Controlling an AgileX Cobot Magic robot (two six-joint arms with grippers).
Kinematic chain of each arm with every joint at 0, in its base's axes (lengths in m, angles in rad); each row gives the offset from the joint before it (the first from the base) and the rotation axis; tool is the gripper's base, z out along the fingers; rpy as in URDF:
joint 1: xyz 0 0 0.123 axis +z
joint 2: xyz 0 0 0 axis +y
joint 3: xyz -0.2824 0 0.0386 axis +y
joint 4: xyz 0.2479 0 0.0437 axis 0.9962 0 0.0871
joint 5: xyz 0 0 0 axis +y
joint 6: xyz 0.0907 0 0.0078 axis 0.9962 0 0.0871
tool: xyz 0 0 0 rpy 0 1.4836 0
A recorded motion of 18 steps. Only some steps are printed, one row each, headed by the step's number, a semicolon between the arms.
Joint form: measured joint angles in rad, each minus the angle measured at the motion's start. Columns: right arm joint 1, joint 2, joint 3, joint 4, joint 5, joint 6; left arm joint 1, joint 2, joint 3, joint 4, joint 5, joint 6.
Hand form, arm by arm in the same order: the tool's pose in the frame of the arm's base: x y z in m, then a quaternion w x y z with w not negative. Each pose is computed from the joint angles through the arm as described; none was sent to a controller.
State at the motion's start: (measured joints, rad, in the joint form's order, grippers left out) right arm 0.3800 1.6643 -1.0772 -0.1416 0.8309 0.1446; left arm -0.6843 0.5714 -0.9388 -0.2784 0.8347 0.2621
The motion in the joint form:
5: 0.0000 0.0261 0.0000 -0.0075 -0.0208 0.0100; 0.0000 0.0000 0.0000 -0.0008 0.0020 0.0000
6: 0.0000 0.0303 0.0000 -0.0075 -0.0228 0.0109; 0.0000 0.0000 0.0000 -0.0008 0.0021 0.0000
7: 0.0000 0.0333 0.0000 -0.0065 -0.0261 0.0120; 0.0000 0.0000 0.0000 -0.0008 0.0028 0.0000
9: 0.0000 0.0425 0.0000 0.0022 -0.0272 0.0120; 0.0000 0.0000 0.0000 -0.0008 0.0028 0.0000
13: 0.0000 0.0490 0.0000 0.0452 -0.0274 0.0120; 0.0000 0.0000 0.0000 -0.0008 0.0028 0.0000
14: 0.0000 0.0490 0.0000 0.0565 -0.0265 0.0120; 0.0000 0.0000 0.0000 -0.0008 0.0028 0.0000
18: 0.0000 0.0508 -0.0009 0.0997 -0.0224 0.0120; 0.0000 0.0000 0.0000 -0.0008 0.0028 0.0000
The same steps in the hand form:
5: 0.3020 0.1101 0.2039 0.12835 -0.15577 0.97906 -0.02664; 0.0520 -0.0665 0.4063 0.51334 0.35666 0.73913 -0.25092
6: 0.3025 0.1103 0.2026 0.12727 -0.15553 0.97923 -0.02673; 0.0520 -0.0665 0.4063 0.51330 0.35668 0.73915 -0.25091
7: 0.3030 0.1106 0.2017 0.12729 -0.15488 0.97935 -0.02610; 0.0519 -0.0664 0.4062 0.51302 0.35681 0.73930 -0.25086
9: 0.3035 0.1114 0.1987 0.12248 -0.15264 0.98038 -0.02362; 0.0519 -0.0664 0.4062 0.51302 0.35681 0.73930 -0.25086
13: 0.3027 0.1141 0.1963 0.11506 -0.13996 0.98342 -0.00790; 0.0519 -0.0664 0.4062 0.51302 0.35681 0.73930 -0.25086
14: 0.3023 0.1147 0.1962 0.11348 -0.13655 0.98411 -0.00372; 0.0519 -0.0664 0.4062 0.51302 0.35681 0.73930 -0.25086
18: 0.3012 0.1173 0.1956 0.10663 -0.12351 0.98652 0.01210; 0.0519 -0.0664 0.4062 0.51302 0.35681 0.73930 -0.25086

